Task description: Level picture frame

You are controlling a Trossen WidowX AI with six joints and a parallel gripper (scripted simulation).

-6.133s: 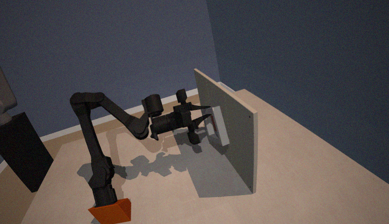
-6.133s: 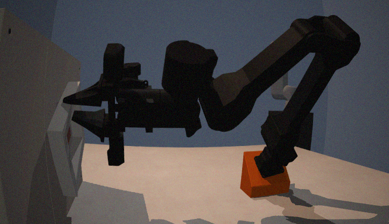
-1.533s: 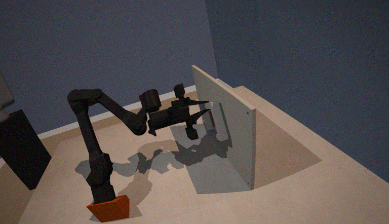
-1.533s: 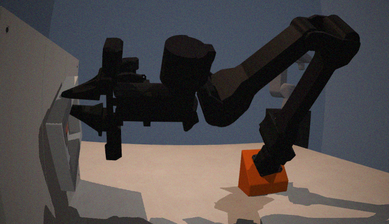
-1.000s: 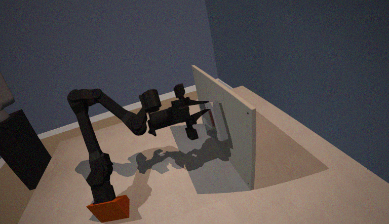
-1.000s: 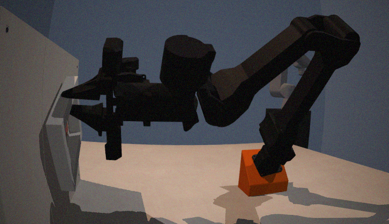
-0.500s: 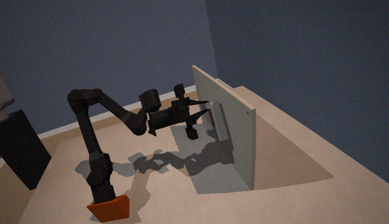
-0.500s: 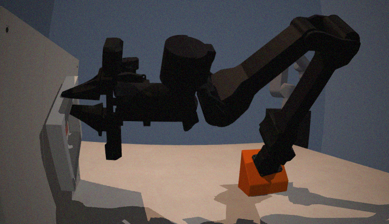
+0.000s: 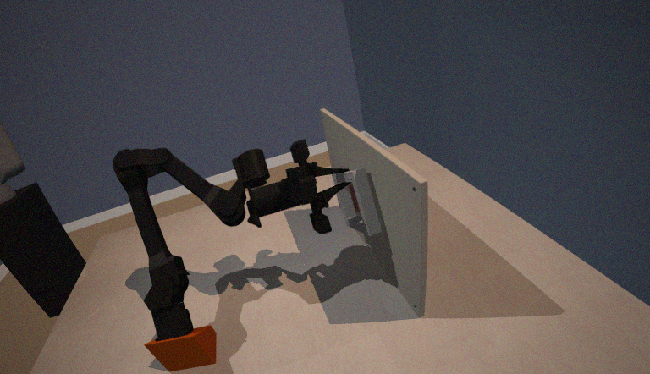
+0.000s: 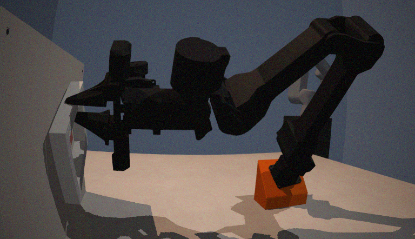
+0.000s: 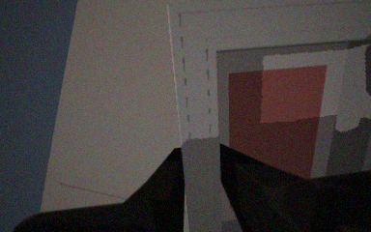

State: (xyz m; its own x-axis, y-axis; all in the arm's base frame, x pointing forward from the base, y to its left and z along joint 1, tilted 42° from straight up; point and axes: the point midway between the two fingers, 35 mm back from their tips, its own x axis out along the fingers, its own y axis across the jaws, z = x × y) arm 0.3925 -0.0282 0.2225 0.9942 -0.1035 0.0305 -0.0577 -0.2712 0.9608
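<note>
My gripper tip is 5 cm above the picture frame and 2 cm to the left of it. Round my gripper tip: grey wall panel: 6 cm below, 2 cm ahead, 1 cm to the right.
</note>
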